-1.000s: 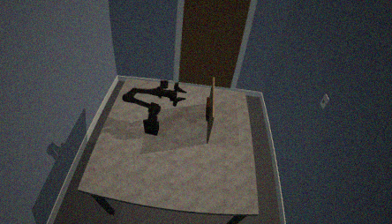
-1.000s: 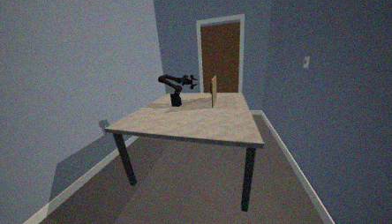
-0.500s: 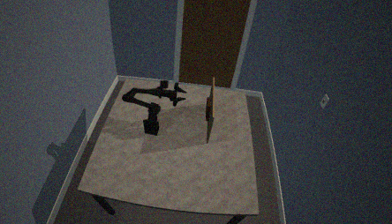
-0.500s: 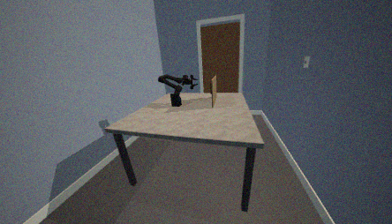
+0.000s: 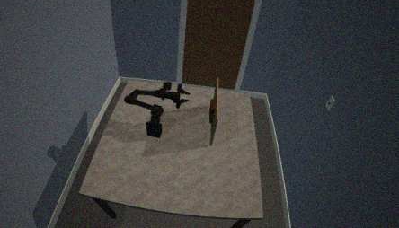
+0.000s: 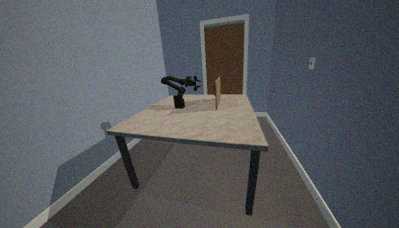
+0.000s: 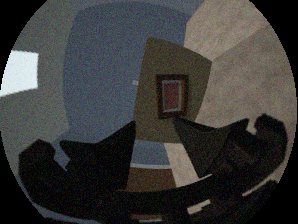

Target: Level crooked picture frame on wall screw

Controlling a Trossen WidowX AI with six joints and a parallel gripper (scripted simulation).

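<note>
Right now my gripper tip is 190 mm short of the picture frame and 90 mm above it. From my gripper tip the other things lie so: wall panel (200 mm ahead, 110 mm below, 20 mm to the left).
</note>
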